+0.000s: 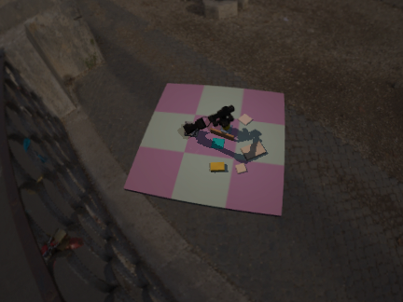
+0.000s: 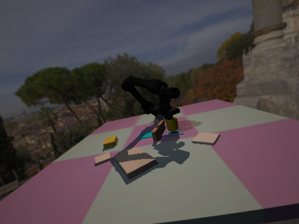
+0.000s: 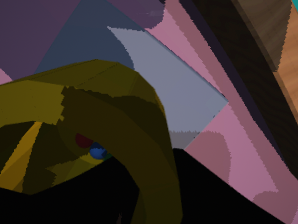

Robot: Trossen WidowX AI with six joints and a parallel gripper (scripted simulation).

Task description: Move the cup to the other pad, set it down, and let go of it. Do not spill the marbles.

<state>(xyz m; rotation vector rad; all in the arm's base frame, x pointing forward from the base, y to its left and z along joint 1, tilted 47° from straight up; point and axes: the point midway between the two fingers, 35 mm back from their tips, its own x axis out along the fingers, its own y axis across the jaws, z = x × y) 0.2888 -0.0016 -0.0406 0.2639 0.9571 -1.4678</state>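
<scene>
Now: gripper tip 40 mm past the teal pad, 150 mm to the left of it and 60 mm above it. Also, from my gripper tip: blue-grey pad 30 mm ahead, 10 mm to the left, 60 mm below; then brown plank 10 mm behind, 70 mm to the right, 30 mm below; then yellow cup 20 mm ahead, 10 mm to the left.
</scene>
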